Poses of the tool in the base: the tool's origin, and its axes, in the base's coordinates. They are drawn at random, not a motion.
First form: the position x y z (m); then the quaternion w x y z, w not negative.
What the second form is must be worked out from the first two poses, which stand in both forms.
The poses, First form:
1: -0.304 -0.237 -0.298 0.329 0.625 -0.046 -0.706
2: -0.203 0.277 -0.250 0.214 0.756 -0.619 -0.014
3: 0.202 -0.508 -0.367 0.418 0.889 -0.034 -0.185
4: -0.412 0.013 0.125 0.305 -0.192 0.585 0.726
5: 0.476 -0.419 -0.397 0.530 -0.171 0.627 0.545
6: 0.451 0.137 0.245 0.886 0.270 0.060 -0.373
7: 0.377 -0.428 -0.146 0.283 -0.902 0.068 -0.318
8: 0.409 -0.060 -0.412 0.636 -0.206 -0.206 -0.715
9: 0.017 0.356 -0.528 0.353 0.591 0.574 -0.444
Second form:
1: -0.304 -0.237 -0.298 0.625 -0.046 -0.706 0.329
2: -0.203 0.277 -0.250 0.756 -0.619 -0.014 0.214
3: 0.202 -0.508 -0.367 0.889 -0.034 -0.185 0.418
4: -0.412 0.013 0.125 -0.192 0.585 0.726 0.305
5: 0.476 -0.419 -0.397 -0.171 0.627 0.545 0.530
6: 0.451 0.137 0.245 0.270 0.060 -0.373 0.886
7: 0.377 -0.428 -0.146 -0.902 0.068 -0.318 0.283
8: 0.409 -0.060 -0.412 -0.206 -0.206 -0.715 0.636
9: 0.017 0.356 -0.528 0.591 0.574 -0.444 0.353
